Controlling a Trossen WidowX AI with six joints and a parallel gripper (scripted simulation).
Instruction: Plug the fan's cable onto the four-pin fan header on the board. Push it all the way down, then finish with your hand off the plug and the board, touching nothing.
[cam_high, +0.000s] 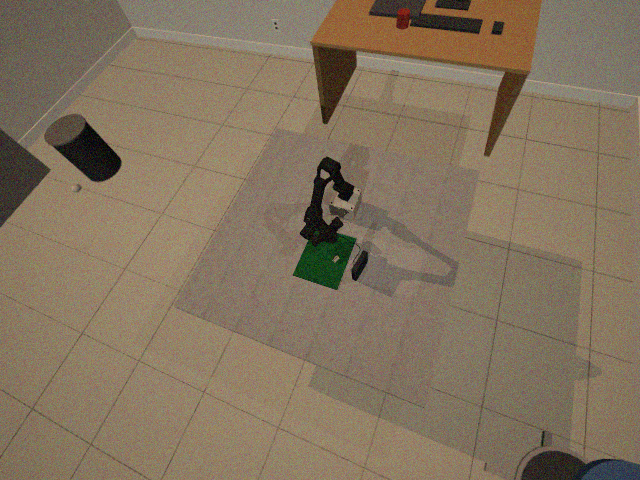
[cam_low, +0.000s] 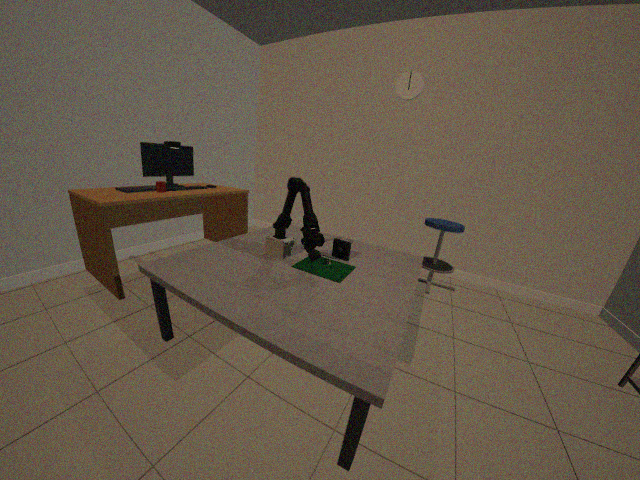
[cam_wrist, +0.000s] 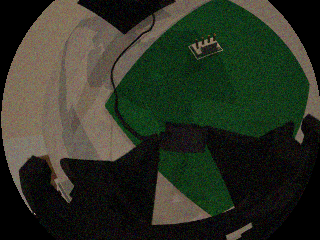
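Right now my gripper tip is right at the dark fan plug. Round my gripper tip: green board (10 cm ahead, 4 cm below); black fan (19 cm to the left, 7 cm ahead, 3 cm above); pale four-pin header (8 cm ahead, 6 cm to the left, 3 cm below).
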